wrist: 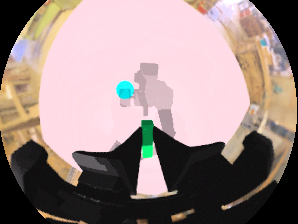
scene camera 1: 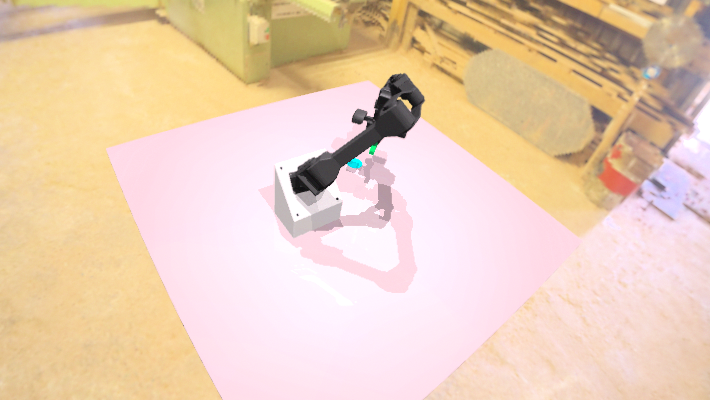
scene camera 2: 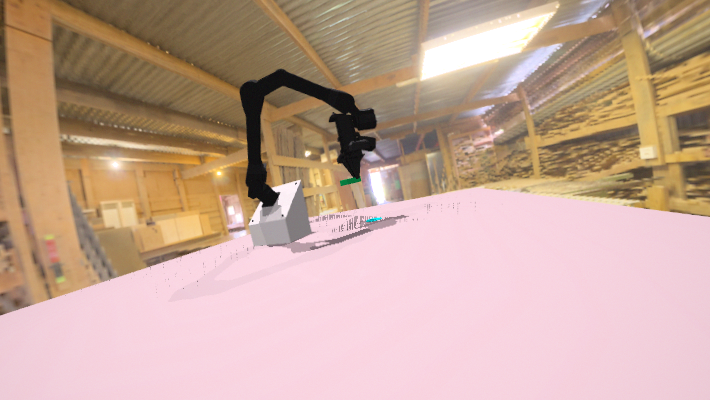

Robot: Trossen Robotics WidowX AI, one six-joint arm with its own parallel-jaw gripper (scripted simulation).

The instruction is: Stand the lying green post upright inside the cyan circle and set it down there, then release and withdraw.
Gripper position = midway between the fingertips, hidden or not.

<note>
The gripper (scene camera 2: 357, 179) carries a green post.
The gripper is seen too in the wrist view (wrist: 147, 129).
</note>
